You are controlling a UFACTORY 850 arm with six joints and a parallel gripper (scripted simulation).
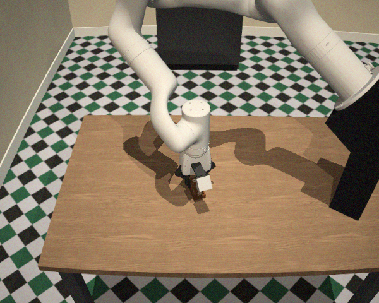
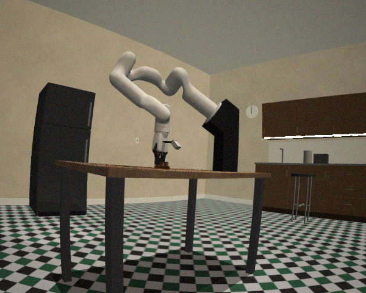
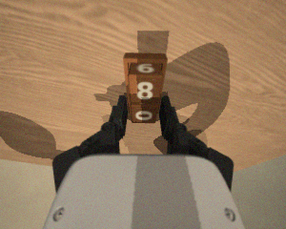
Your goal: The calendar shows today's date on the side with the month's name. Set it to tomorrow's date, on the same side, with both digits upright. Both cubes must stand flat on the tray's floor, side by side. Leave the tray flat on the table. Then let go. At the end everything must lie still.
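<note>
Now: the brown calendar cube 2 cm below my hand.
</note>
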